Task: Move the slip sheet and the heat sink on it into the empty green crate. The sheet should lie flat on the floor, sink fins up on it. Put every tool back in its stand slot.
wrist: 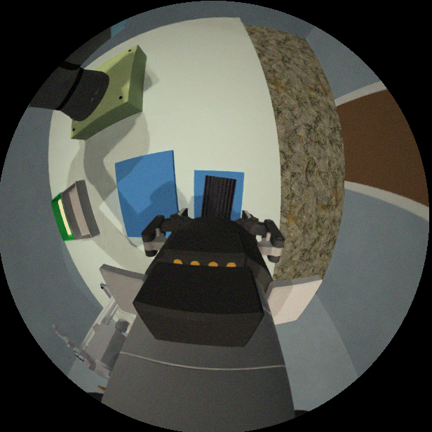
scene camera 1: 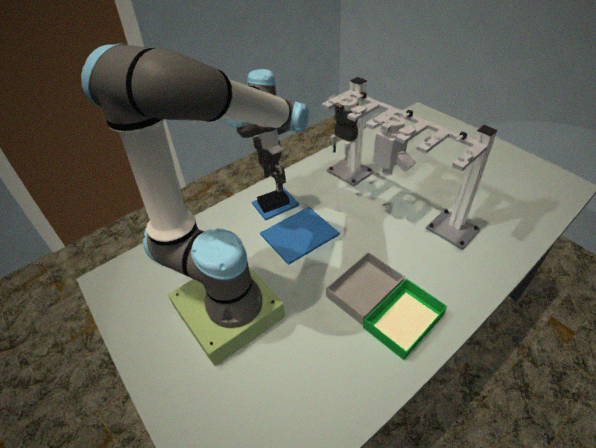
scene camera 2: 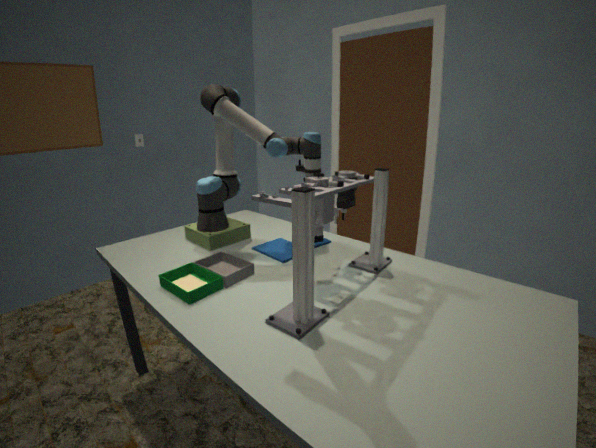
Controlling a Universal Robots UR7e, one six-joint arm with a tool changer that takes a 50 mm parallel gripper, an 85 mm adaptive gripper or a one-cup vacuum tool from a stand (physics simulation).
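Places are measured from the arm's base along level axes (x up, y right, z ahead), in centimetres.
Pixels of known places: arm's base at its link origin: (scene camera 1: 234, 303) (scene camera 2: 213, 227).
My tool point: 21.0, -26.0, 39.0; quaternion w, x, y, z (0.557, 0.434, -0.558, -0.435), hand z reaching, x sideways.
For each thing: its middle in the pictures, then the offset to it from my tool point, as dx, dy, dz.
- heat sink at the middle of its body: (scene camera 1: 273, 200) -25.4, -0.5, -0.5
- small blue slip sheet at the middle of its body: (scene camera 1: 275, 203) (scene camera 2: 312, 240) -27.4, -0.4, +0.2
- green crate at the middle of its body: (scene camera 1: 405, 317) (scene camera 2: 190, 281) -25.8, +60.7, -9.4
- larger blue plate at the middle of its body: (scene camera 1: 299, 233) (scene camera 2: 281, 249) -27.4, +16.7, -4.8
- grey tray at the middle of its body: (scene camera 1: 365, 286) (scene camera 2: 223, 268) -25.8, +46.5, -8.4
- black tool at the middle of its body: (scene camera 1: 345, 127) (scene camera 2: 345, 197) -1.4, +12.4, +23.0
- pale grey tool at the middle of its body: (scene camera 1: 393, 148) (scene camera 2: 316, 206) -1.2, +31.5, +22.4
The heat sink (scene camera 1: 272, 201) (wrist: 220, 195) is black and lies fins up on the small blue slip sheet (scene camera 1: 294, 203) (scene camera 2: 325, 243) (wrist: 199, 190), which lies flat on the table. My gripper (scene camera 1: 278, 185) (wrist: 215, 215) is open, pointing down low at the heat sink. In the wrist view its fingertips stand apart on either side of the sink, with gaps; its body hides the sink's near end. In scene camera 2 the tool stand hides most of the gripper. The green crate (scene camera 1: 385, 341) (scene camera 2: 175, 291) (wrist: 58, 215) is empty, with a pale floor.
A larger blue plate (scene camera 1: 300, 234) (scene camera 2: 276, 249) (wrist: 146, 192) lies beside the slip sheet. A grey tray (scene camera 1: 344, 303) (scene camera 2: 241, 276) adjoins the crate. The tool stand (scene camera 1: 470, 192) (scene camera 2: 303, 260) holds a black tool (scene camera 1: 346, 125) (scene camera 2: 346, 200) and a pale grey tool (scene camera 1: 385, 150).
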